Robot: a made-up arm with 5 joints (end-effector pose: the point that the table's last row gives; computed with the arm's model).
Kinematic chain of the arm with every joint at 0, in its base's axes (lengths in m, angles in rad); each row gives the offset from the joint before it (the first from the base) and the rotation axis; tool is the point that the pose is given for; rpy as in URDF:
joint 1: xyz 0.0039 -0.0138 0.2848 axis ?
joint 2: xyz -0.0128 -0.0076 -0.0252 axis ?
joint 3: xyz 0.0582 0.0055 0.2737 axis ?
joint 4: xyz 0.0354 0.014 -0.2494 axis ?
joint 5: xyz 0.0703 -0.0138 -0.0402 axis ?
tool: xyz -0.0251 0.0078 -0.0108 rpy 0 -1.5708 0
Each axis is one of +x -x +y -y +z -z.
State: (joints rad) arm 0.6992 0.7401 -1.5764 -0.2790 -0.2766
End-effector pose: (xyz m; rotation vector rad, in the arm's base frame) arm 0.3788 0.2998 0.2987 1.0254 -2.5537 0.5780
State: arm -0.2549 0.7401 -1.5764 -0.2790 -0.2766
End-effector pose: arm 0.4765 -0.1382 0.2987 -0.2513 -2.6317 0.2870
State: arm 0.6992 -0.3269 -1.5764 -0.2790 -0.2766
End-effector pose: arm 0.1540 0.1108 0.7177 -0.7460 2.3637 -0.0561
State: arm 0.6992 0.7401 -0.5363 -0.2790 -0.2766
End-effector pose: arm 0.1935 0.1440 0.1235 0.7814 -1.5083 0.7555
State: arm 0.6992 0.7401 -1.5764 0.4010 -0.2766
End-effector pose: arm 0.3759 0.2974 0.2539 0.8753 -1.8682 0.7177
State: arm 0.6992 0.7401 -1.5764 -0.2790 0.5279
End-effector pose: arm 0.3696 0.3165 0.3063 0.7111 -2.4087 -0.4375
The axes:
joint 1: +z
joint 2: +y
joint 3: +y
joint 4: +y
joint 5: -z

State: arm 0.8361 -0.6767 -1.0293 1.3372 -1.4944
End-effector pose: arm 0.1431 0.1010 0.5524 1.7132 -1.1394 1.9538
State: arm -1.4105 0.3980 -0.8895 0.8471 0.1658
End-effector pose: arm 0.0651 -0.3301 0.2221 -0.9780 -0.9050 -1.3171
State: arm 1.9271 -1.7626 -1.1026 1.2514 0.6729
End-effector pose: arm 0.0586 -0.2175 0.5718 2.1108 -1.4432 -0.5554
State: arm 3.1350 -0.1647 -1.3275 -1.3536 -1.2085
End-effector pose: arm -0.2102 0.0102 0.6194 -1.6263 0.8384 1.2029
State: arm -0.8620 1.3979 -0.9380 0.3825 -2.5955
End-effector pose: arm 0.1230 -0.1859 -0.0892 1.9924 -1.1871 0.5289
